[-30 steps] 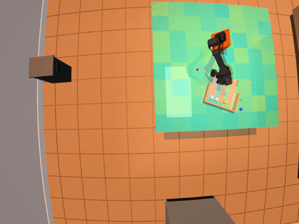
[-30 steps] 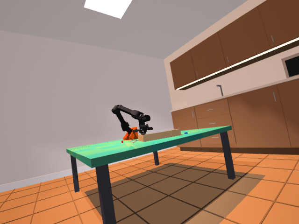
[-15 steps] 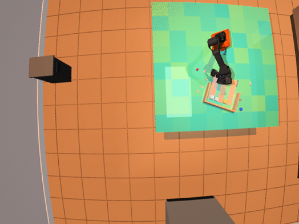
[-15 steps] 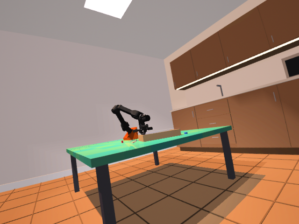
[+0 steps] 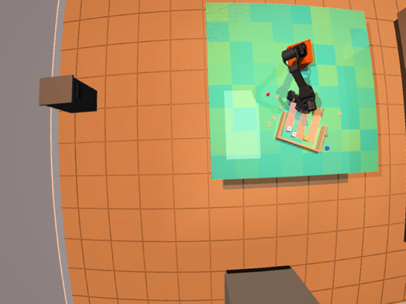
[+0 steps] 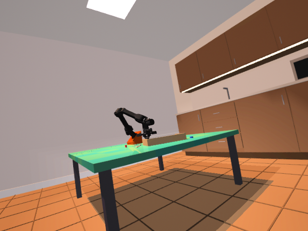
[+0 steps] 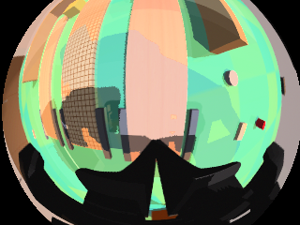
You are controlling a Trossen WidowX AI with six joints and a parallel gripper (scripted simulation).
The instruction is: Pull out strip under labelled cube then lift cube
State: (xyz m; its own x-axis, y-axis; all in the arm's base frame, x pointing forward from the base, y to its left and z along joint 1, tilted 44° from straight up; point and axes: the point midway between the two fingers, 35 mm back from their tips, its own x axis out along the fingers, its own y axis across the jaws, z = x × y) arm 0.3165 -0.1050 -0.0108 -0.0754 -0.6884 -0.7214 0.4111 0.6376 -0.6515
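Now: gripper tip 9 cm short of the strip and 4 cm to the left of it.
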